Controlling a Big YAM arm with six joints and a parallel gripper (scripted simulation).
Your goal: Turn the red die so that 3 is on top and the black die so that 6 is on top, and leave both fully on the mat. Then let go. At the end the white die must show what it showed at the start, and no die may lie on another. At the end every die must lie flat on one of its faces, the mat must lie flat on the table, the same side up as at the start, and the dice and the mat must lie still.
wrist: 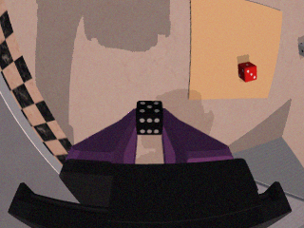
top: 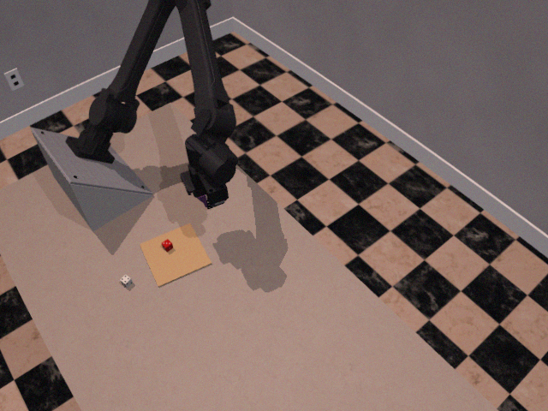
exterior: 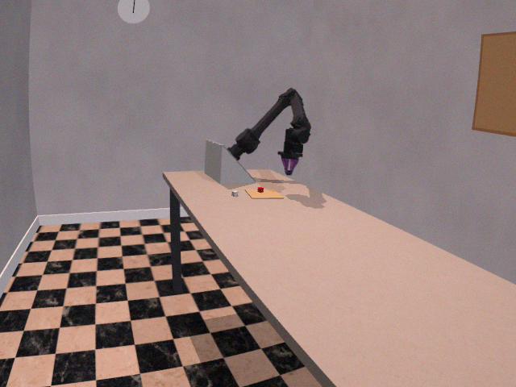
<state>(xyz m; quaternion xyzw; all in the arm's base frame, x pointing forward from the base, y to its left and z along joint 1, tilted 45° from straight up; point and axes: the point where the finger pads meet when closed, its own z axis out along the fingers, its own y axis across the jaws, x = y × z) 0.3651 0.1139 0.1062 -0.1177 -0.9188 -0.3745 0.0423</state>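
Now: the orange mat 10 mm ahead of my hand, 130 mm to the right of it and 90 mm below it. The rest, counted from my hand: white die 10 mm ahead, 260 mm to the right, 80 mm below; then red die 10 mm behind, 130 mm to the right, 80 mm below; then black die right at my hand.
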